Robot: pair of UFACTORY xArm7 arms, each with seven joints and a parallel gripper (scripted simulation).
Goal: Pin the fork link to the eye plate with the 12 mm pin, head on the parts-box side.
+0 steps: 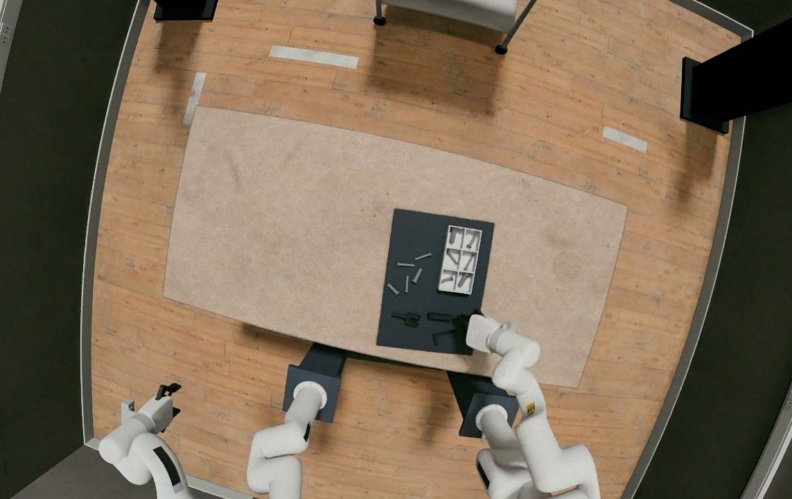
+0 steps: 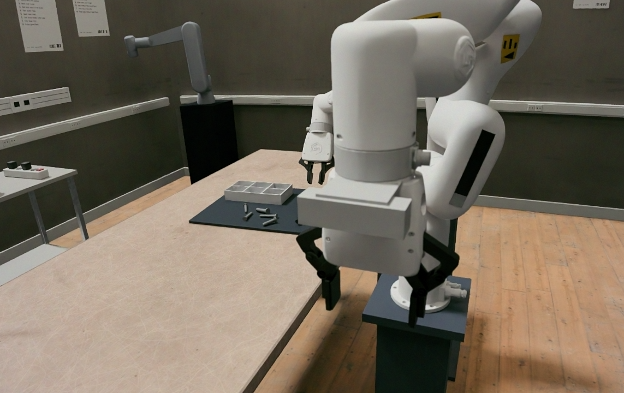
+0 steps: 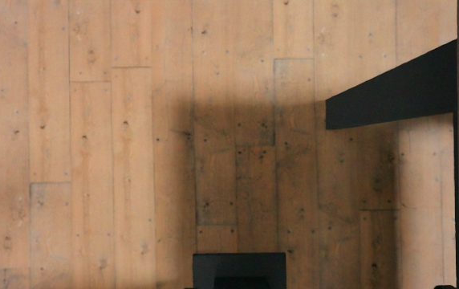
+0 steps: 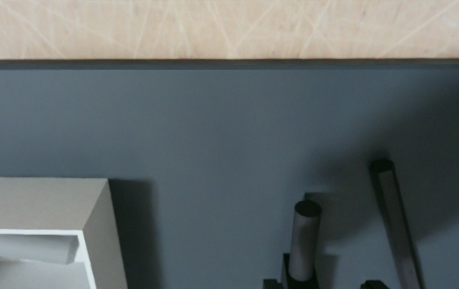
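Note:
Now: right hand 60 mm to the right of the black eye plate and 60 mm above it. Also, from my right hand: black l-shaped piece: 70 mm behind, 40 mm to the left, 60 mm below; white parts box: 200 mm ahead, 40 mm to the left, 60 mm below; dark mat: 100 mm ahead, 100 mm to the left, 70 mm below.

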